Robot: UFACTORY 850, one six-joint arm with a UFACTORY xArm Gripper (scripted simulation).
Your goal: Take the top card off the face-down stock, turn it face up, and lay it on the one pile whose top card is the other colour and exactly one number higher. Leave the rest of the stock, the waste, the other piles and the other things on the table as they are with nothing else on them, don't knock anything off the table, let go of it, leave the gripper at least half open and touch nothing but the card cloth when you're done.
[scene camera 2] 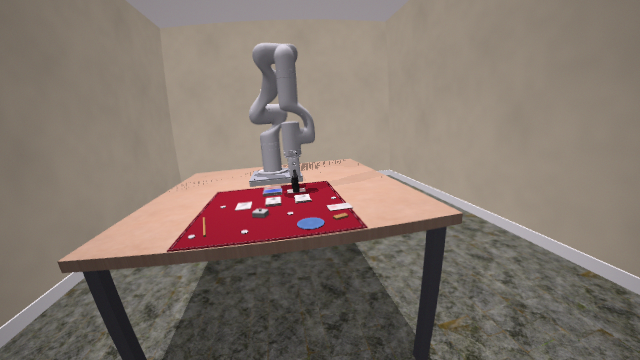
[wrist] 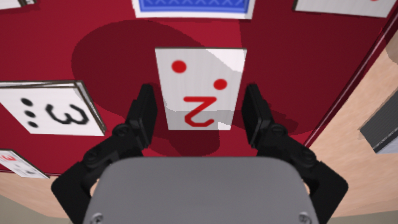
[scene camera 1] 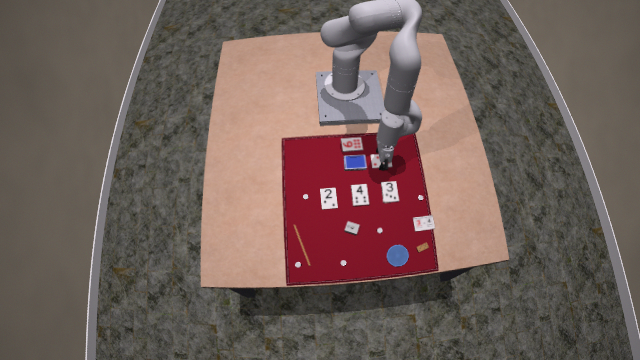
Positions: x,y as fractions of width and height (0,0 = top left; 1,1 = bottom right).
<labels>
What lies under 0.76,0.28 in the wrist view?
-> A red card cloth.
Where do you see a red card cloth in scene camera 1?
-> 0.49,0.46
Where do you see a red card cloth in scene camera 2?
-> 0.35,0.63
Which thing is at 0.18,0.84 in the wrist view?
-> The gripper.
</labels>
